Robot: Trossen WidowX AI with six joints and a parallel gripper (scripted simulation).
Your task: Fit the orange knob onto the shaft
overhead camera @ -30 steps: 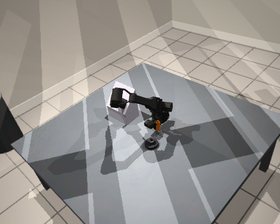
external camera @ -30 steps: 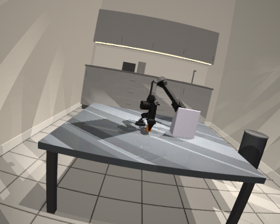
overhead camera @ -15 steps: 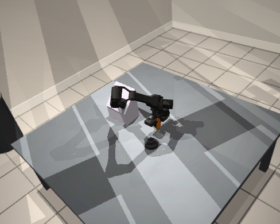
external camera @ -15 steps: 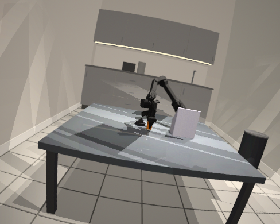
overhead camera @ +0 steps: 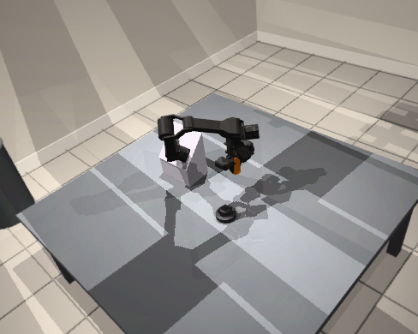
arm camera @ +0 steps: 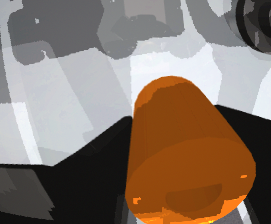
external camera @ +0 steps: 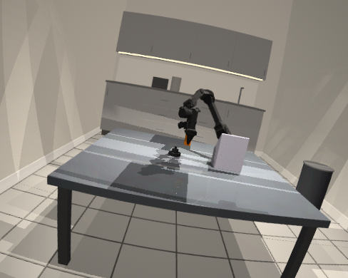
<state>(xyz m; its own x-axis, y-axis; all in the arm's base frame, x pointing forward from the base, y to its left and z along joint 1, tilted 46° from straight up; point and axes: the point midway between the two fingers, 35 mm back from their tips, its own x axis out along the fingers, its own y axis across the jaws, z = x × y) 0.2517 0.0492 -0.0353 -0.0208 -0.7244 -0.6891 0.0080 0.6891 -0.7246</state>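
Right now my gripper tip is 14 cm to the left of the round dark pedestal, 9 cm above it and 5 cm short of it. Round my gripper tip: orange knob: 2 cm above.
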